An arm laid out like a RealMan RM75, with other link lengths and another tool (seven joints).
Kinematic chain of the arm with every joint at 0, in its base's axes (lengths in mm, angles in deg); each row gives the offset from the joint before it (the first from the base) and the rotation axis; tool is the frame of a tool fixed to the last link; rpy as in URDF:
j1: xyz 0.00 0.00 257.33 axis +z
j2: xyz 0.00 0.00 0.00 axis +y
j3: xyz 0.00 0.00 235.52 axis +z
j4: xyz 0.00 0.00 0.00 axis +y
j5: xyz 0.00 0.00 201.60 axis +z
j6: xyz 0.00 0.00 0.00 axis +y
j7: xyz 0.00 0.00 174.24 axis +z
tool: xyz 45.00 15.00 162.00 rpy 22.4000 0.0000 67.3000
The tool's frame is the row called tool.
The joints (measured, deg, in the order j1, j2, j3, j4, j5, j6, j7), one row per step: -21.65, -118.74, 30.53, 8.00, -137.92, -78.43, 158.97; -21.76, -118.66, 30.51, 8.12, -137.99, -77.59, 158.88; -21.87, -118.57, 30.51, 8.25, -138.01, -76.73, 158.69; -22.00, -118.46, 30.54, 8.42, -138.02, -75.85, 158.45; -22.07, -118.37, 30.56, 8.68, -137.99, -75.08, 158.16; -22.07, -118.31, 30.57, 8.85, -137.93, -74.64, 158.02
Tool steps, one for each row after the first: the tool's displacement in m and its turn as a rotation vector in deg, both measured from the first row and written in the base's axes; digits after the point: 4 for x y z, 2 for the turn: -0.0034, 0.0023, -0.0002, -0.23, -0.08, 0.59; -0.0066, 0.0046, -0.0007, -0.52, -0.22, 1.14; -0.0096, 0.0071, -0.0009, -0.83, -0.36, 1.65; -0.0122, 0.0091, -0.0008, -1.07, -0.46, 2.06; -0.0139, 0.0100, -0.0007, -1.22, -0.46, 2.31
